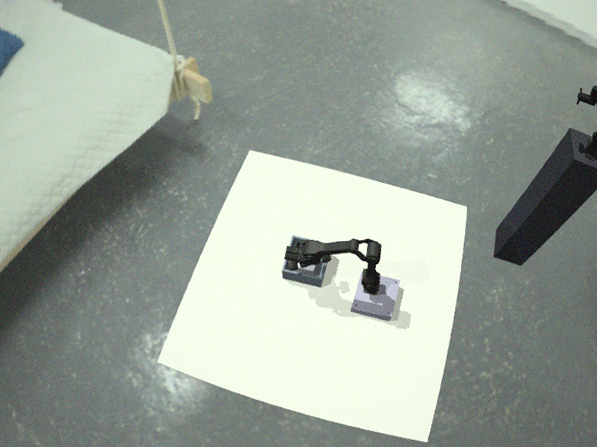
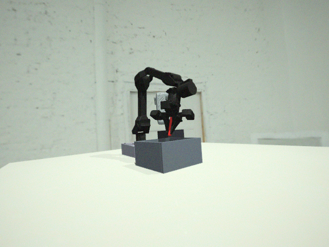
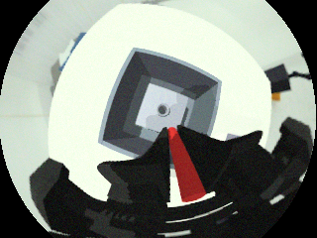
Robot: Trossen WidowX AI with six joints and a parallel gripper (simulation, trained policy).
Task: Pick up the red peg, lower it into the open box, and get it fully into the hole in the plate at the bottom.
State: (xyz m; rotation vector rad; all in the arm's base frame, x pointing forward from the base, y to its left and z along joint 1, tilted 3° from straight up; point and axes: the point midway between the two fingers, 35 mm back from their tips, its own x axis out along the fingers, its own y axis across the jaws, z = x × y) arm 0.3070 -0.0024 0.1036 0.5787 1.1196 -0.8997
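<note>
My gripper tip is 30 mm below the red peg, 10 mm to the right of it and 10 mm past it. From my gripper tip the other things lie so: grey box: 90 mm below, 20 mm to the right, 20 mm ahead.
</note>
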